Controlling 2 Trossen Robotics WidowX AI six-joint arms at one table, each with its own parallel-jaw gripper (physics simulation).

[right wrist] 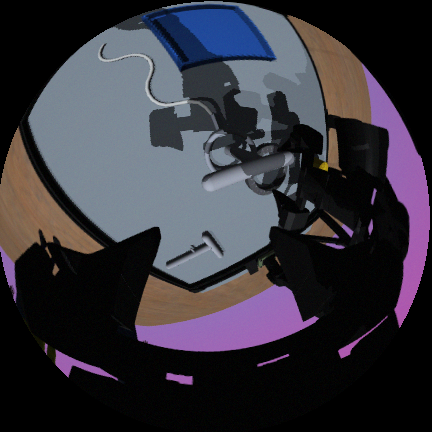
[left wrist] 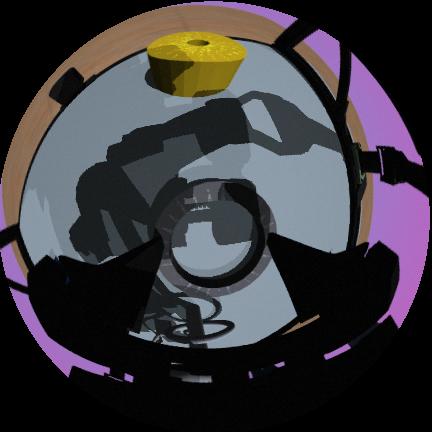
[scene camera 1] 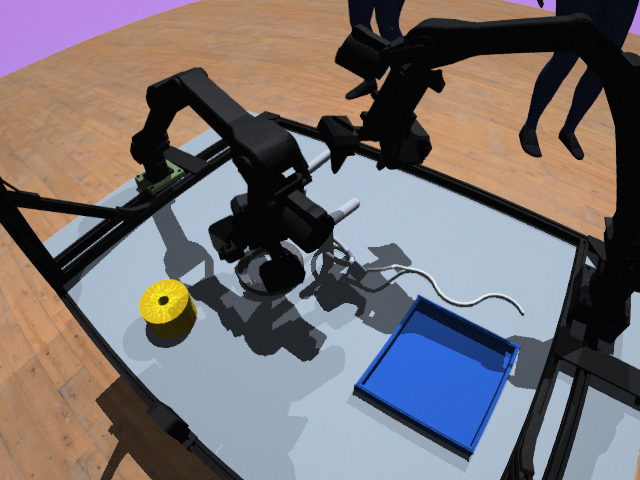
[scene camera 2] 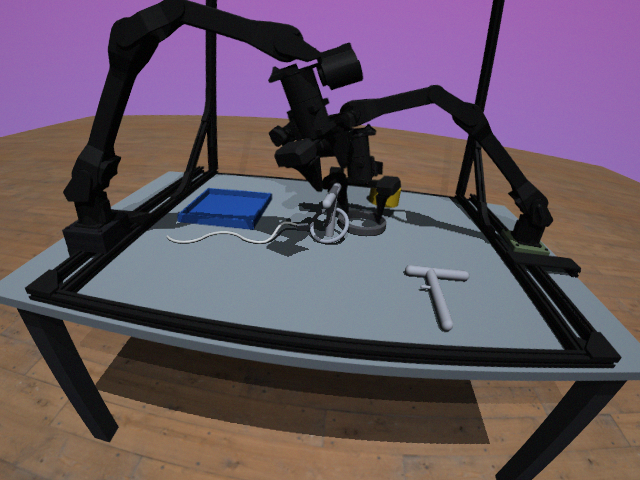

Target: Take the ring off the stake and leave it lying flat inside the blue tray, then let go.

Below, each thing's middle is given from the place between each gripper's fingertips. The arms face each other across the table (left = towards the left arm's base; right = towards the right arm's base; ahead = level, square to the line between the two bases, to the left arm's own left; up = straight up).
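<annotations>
My left gripper is 1 cm below the grey ring (left wrist: 164, 327), 8 cm short of it and 11 cm to the left of it. Counted from my left hand, the blue tray (scene camera 1: 444, 374) is 1 cm below, 7 cm behind and 34 cm to the right, while the yellow spool (scene camera 1: 167, 307) is 10 cm to the left and 15 cm behind.
My right gripper, meanwhile, is 13 cm above the grey ring and 7 cm past it. Counted from my right hand, the blue tray is 15 cm below, 23 cm to the right and 22 cm behind, and the yellow spool is 13 cm below, 30 cm behind and 22 cm to the left.
</annotations>
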